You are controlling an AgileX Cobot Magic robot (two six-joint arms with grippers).
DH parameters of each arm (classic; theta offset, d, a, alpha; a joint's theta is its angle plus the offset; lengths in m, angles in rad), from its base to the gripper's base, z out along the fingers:
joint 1: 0 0.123 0 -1.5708
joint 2: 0.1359 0 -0.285 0
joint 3: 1.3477 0 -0.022 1.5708
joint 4: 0 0.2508 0 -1.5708
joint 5: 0 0 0.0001 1.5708
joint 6: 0 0.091 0 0
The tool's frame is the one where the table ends.
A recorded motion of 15 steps. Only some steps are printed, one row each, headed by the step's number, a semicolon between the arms.
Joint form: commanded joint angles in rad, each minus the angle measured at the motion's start. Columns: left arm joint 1, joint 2, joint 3, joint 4, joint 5, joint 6; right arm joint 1, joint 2, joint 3, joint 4, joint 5, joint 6.
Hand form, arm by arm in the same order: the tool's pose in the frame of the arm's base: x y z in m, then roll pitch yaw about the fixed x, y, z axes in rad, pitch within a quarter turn. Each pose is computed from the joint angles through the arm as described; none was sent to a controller.
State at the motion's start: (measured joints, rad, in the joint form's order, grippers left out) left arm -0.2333 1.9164 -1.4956 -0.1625 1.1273 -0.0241; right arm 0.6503 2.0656 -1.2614 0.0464 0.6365 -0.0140
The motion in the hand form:
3: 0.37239 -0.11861 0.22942 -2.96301 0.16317 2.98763; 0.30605 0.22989 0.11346 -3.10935 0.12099 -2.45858
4: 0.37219 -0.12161 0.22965 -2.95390 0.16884 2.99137; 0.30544 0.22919 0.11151 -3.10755 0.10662 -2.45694
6: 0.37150 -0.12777 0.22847 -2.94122 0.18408 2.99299; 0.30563 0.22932 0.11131 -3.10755 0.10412 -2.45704
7: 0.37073 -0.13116 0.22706 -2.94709 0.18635 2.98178; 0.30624 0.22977 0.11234 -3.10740 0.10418 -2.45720
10: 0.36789 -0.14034 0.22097 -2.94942 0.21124 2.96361; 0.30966 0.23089 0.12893 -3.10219 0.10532 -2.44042
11: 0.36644 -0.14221 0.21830 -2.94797 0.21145 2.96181; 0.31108 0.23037 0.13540 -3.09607 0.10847 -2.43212
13: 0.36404 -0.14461 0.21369 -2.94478 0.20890 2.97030; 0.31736 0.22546 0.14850 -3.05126 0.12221 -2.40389
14: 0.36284 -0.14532 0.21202 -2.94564 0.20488 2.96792; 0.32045 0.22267 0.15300 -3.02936 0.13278 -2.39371
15: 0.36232 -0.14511 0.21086 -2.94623 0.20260 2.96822; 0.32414 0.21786 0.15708 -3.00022 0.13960 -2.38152
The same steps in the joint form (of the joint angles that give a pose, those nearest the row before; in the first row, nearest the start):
3: -0.0383 -0.0095 0.0002 -0.0181 -0.0567 -0.0061; 0.0007 0.0031 0.0002 -0.0890 0.0925 0.0140
4: -0.0443 -0.0096 0.0002 -0.0264 -0.0643 -0.0105; 0.0007 0.0079 0.0002 -0.0916 0.1020 0.0140
6: -0.0582 -0.0096 0.0069 -0.0379 -0.0891 -0.0157; 0.0007 0.0096 -0.0020 -0.0916 0.1050 0.0140
7: -0.0684 -0.0074 0.0091 -0.0317 -0.0952 -0.0167; 0.0007 0.0096 -0.0070 -0.0916 0.1100 0.0140
10: -0.0946 -0.0074 0.0357 -0.0290 -0.1471 -0.0167; -0.0016 -0.0140 -0.0442 -0.0933 0.1688 -0.0057
11: -0.1001 -0.0073 0.0468 -0.0312 -0.1589 -0.0173; -0.0038 -0.0245 -0.0557 -0.0990 0.1871 -0.0128
13: -0.1080 -0.0073 0.0660 -0.0335 -0.1783 -0.0292; -0.0145 -0.0458 -0.0771 -0.1497 0.2121 -0.0190
14: -0.1108 -0.0073 0.0726 -0.0335 -0.1809 -0.0293; -0.0207 -0.0540 -0.0820 -0.1742 0.2124 -0.0190
15: -0.1108 -0.0073 0.0772 -0.0335 -0.1832 -0.0293; -0.0305 -0.0626 -0.0839 -0.2073 0.2123 -0.0190

